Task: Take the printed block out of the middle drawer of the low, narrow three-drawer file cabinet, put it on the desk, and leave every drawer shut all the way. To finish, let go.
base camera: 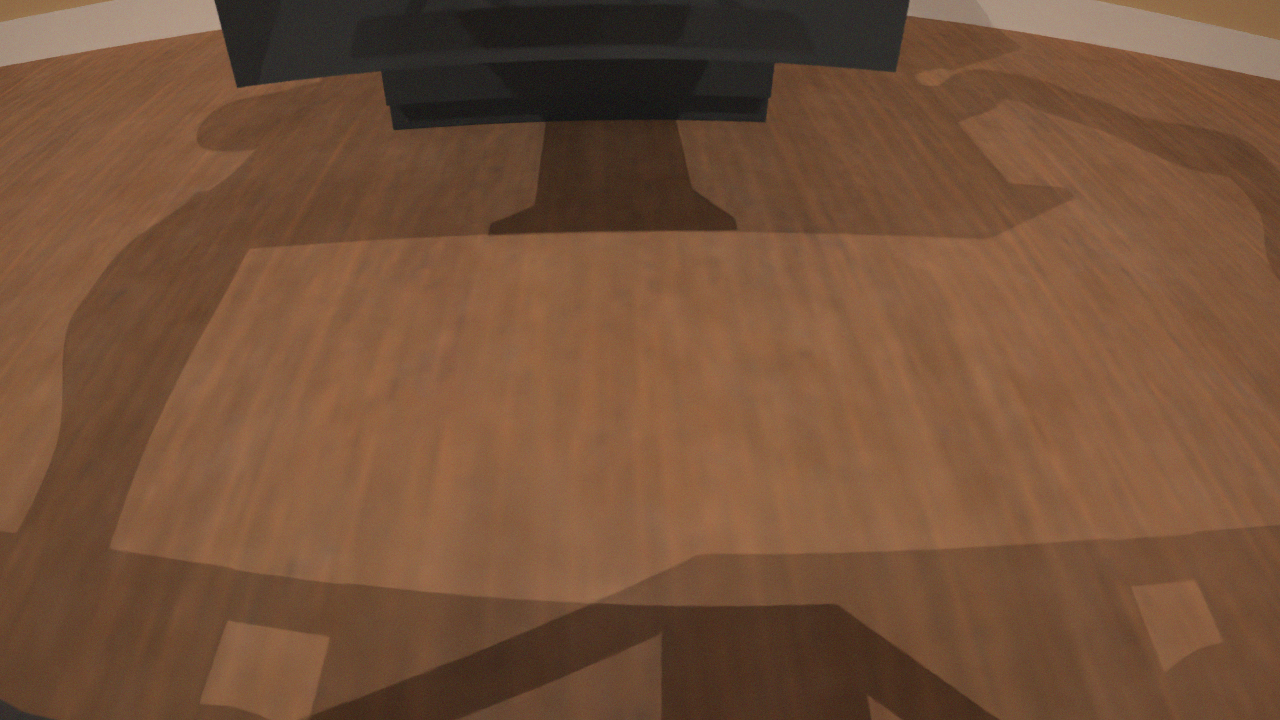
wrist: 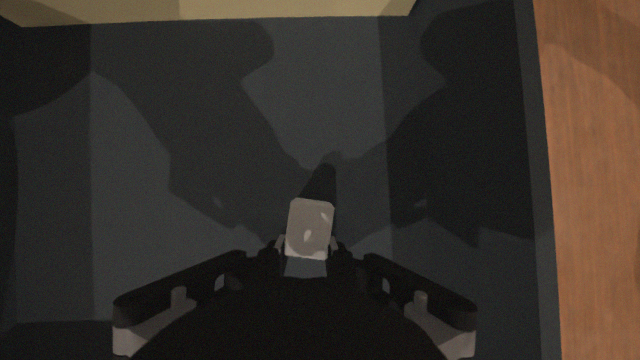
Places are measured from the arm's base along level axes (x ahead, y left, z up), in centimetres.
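Pixels of known places: gripper, fingertip midpoint: (wrist: 306,246).
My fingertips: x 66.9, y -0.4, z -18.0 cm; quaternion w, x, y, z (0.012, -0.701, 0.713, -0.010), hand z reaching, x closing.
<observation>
Ahead of a thing's pixels: the offset from my fingertips to its top centre. "pt": to the spot under its first point. Level surfaces: height alone.
The printed block {dy -0.2, dx +2.0, dz +2.9 cm} (wrist: 310,227), a small pale grey piece with lighter marks, is between the fingertips in the wrist view. My gripper (wrist: 306,246) is shut on it, with a fingertip against each side. The block and fingertips are inside a pulled-out dark grey drawer (wrist: 320,100). In the base camera view, the dark file cabinet (base camera: 577,85) is at the top, cut off by the frame, and the open drawer (base camera: 295,58) juts out above its lower part. The gripper and block do not show in the base camera view.
The drawer's right wall (wrist: 535,150) runs down the right of the wrist view, with wooden floor {dz -21.7 cm} (wrist: 590,200) beyond it. A pale yellow panel {pt dy +5.2, dx +19.8, dz +0.8 cm} (wrist: 250,10) crosses the top. Wooden floor (base camera: 626,402) lies before the cabinet, and a pale baseboard (base camera: 107,31) runs behind it.
</observation>
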